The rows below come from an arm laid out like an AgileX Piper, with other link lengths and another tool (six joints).
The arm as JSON. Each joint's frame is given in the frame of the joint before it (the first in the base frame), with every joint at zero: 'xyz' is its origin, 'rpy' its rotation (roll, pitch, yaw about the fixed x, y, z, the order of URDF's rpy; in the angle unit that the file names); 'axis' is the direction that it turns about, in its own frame. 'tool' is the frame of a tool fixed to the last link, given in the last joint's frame.
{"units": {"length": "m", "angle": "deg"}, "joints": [
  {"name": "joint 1", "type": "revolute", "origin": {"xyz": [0.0, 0.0, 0.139], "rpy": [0.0, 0.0, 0.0]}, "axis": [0.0, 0.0, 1.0]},
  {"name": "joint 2", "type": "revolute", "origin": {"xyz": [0.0, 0.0, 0.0], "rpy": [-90.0, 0.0, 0.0]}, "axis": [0.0, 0.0, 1.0]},
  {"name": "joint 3", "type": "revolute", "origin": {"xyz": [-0.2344, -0.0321, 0.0], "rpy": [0.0, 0.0, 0.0]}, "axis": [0.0, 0.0, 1.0]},
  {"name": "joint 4", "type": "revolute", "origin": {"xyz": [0.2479, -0.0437, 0.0], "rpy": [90.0, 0.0, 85.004]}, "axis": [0.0, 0.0, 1.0]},
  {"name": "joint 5", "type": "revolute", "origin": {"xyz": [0.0, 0.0, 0.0], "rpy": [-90.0, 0.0, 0.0]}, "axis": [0.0, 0.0, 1.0]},
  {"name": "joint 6", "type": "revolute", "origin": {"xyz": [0.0, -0.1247, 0.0], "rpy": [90.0, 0.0, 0.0]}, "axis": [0.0, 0.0, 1.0]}
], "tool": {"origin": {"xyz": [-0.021, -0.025, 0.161], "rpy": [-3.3, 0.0, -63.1]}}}
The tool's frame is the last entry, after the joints.
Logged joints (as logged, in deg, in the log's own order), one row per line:
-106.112 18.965 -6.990 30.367 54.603 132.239
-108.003 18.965 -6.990 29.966 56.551 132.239
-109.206 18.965 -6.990 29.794 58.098 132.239
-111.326 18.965 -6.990 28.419 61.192 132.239
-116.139 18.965 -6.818 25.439 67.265 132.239
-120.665 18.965 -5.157 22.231 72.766 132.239
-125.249 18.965 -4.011 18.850 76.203 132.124
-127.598 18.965 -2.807 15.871 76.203 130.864
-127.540 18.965 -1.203 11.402 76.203 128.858
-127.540 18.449 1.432 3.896 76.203 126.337
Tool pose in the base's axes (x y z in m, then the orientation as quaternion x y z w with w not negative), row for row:
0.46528 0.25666 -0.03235 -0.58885 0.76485 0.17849 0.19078
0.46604 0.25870 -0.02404 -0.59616 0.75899 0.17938 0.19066
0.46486 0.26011 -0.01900 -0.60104 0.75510 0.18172 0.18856
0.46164 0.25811 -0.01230 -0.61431 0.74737 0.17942 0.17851
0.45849 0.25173 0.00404 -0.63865 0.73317 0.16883 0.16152
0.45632 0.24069 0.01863 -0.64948 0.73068 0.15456 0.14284
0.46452 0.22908 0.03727 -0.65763 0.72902 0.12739 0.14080
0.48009 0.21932 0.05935 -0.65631 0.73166 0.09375 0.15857
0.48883 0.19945 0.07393 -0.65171 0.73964 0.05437 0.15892
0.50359 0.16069 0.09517 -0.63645 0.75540 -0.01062 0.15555
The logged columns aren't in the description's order. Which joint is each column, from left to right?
Columns, left to right: joint 3, joint 1, joint 6, joint 4, joint 5, joint 2.
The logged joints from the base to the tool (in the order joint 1, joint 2, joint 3, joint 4, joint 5, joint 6), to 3 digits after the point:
18.965 132.239 -106.112 30.367 54.603 -6.990
18.965 132.239 -108.003 29.966 56.551 -6.990
18.965 132.239 -109.206 29.794 58.098 -6.990
18.965 132.239 -111.326 28.419 61.192 -6.990
18.965 132.239 -116.139 25.439 67.265 -6.818
18.965 132.239 -120.665 22.231 72.766 -5.157
18.965 132.124 -125.249 18.850 76.203 -4.011
18.965 130.864 -127.598 15.871 76.203 -2.807
18.965 128.858 -127.540 11.402 76.203 -1.203
18.449 126.337 -127.540 3.896 76.203 1.432

